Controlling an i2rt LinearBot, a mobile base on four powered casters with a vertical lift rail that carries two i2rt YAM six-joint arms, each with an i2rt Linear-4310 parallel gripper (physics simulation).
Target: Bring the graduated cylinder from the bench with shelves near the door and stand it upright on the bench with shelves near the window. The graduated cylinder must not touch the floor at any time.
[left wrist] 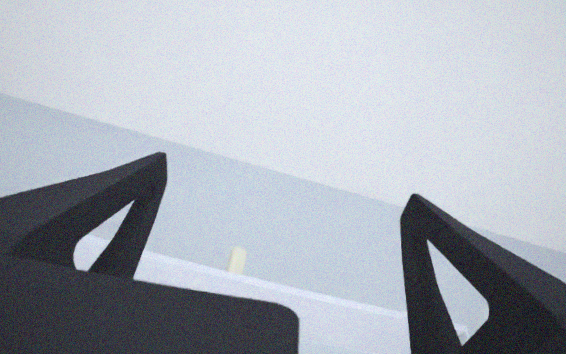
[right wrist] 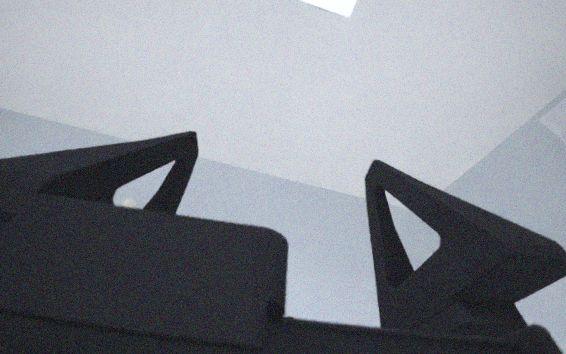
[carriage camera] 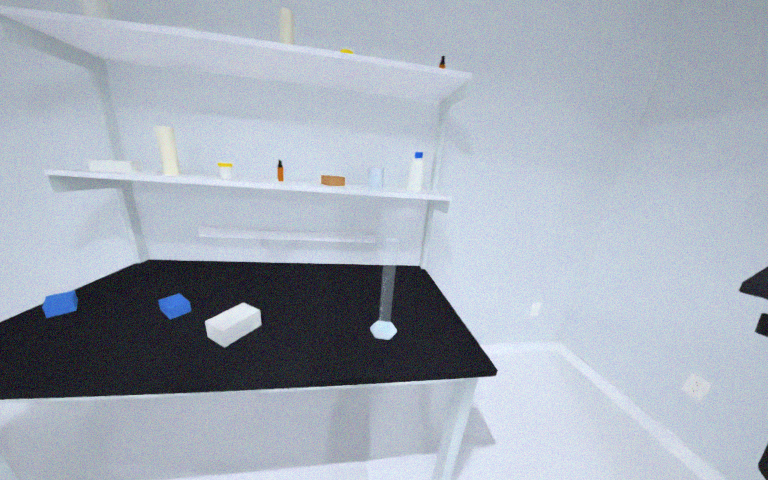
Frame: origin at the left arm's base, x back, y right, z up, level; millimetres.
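Seen in the pictures: left gripper, between the fingertips: point(left wrist: 288, 186); right gripper, between the fingertips: point(right wrist: 284, 155).
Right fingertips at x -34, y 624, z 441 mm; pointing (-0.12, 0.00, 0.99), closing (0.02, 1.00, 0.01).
Note:
Offsets run from my right fingertips to a thing's top centre. "spot": to the spot under its first point. Level surfaces: height alone.
The graduated cylinder @[dx -562, dy -247, dz -219 mm] point(carriage camera: 387, 291), clear with a pale hexagonal base, stands upright on the right part of the black bench top @[dz -554 mm] point(carriage camera: 317, 362) in the carriage view. Shelves rise behind this bench. My left gripper point(left wrist: 288, 186) is open and empty, with wall, ceiling and a shelf beyond its fingers. My right gripper point(right wrist: 284, 155) is open and empty, with wall and ceiling beyond. A small dark part of the right arm shows at the right edge of the carriage view. The cylinder does not show in either wrist view. Neither gripper is near it.
A white box @[dx -525, dy -734, dz -496 mm] point(carriage camera: 233, 324) and two blue blocks @[dx -611, dy -996, dz -514 mm] point(carriage camera: 174, 306) @[dx -585, dy -1360, dz -514 mm] point(carriage camera: 60, 303) lie on the bench left of the cylinder. The lower shelf @[dz -101 mm] point(carriage camera: 249, 183) holds bottles and jars, including a blue-capped bottle @[spot: dx -975, dy -129, dz -10 mm] point(carriage camera: 415, 172). The upper shelf point(carriage camera: 226, 42) overhangs. A bench leg @[spot: dx -434, dy +21, dz -855 mm] point(carriage camera: 454, 430) stands at the front right corner.

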